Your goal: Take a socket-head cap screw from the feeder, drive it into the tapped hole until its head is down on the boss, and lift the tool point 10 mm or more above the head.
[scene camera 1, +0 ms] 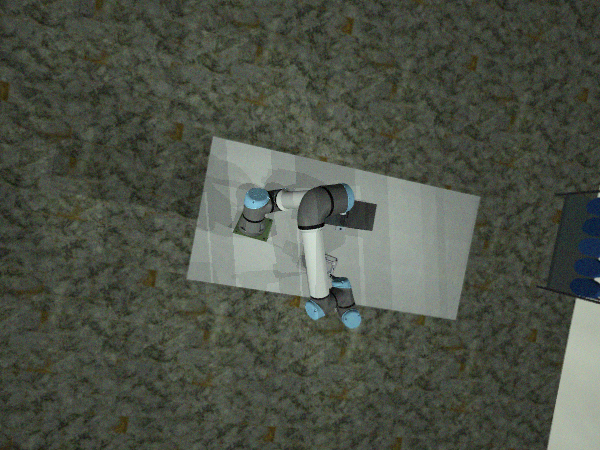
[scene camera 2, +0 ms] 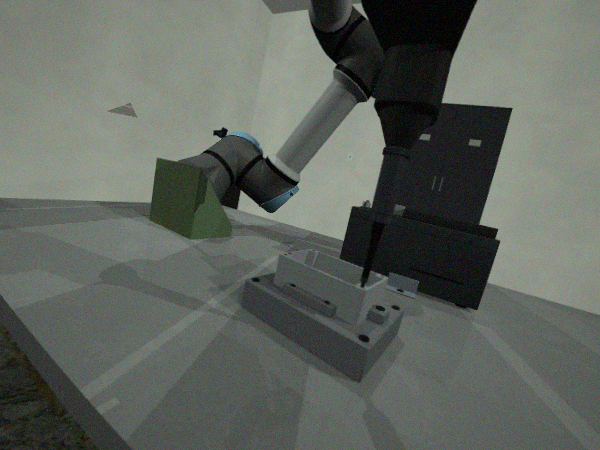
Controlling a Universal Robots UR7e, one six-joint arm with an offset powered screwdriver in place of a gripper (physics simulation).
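My gripper, a dark powered screwdriver (scene camera 2: pixel 363 285), points down with its thin bit's tip at the near right corner of the light grey open housing (scene camera 2: pixel 320 292). The arm hides the tip in scene camera 1. The corner boss, its tapped hole and any screw at the tip are too small or hidden to make out, so I cannot tell whether the bit holds a screw or touches one. The housing sits on a grey fixture block (scene camera 2: pixel 305 312). A dark box (scene camera 2: pixel 420 255) (scene camera 1: pixel 362 216), apparently the feeder, stands behind, with small light parts on top.
A green wedge-shaped pedestal (scene camera 2: pixel 175 200) carries the arm's base on the pale table (scene camera 1: pixel 425 250) (scene camera 2: pixel 225 390). A small light bracket (scene camera 2: pixel 402 285) lies between the fixture and the dark box. A tall dark cabinet (scene camera 2: pixel 480 170) stands behind. A rack with blue round items (scene camera 1: pixel 590 246) is at the right.
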